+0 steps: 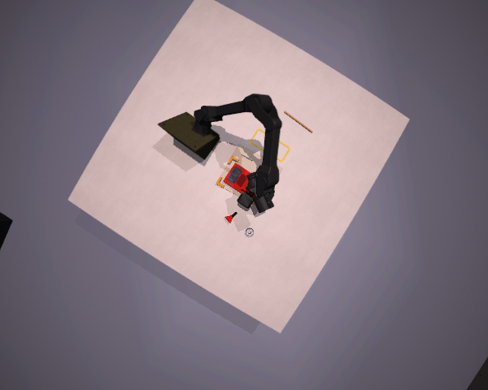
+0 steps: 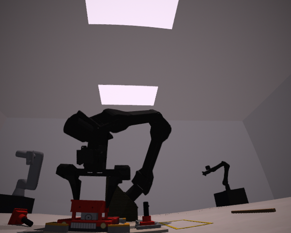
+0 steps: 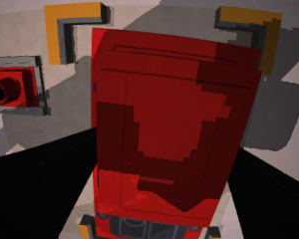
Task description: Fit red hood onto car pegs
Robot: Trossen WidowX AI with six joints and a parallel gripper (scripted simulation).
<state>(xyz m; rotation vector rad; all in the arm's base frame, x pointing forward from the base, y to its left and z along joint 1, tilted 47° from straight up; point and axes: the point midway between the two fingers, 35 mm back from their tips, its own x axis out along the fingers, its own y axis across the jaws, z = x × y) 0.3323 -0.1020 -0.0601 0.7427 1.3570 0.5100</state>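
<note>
Now: the red hood 1 cm above my gripper tip. The rest, counted from my gripper tip: grey holder 13 cm to the left, 2 cm below, 2 cm ahead; wooden stick 40 cm to the left, 5 cm below, 4 cm ahead; grey engine block 3 cm below, 1 cm to the left.
</note>
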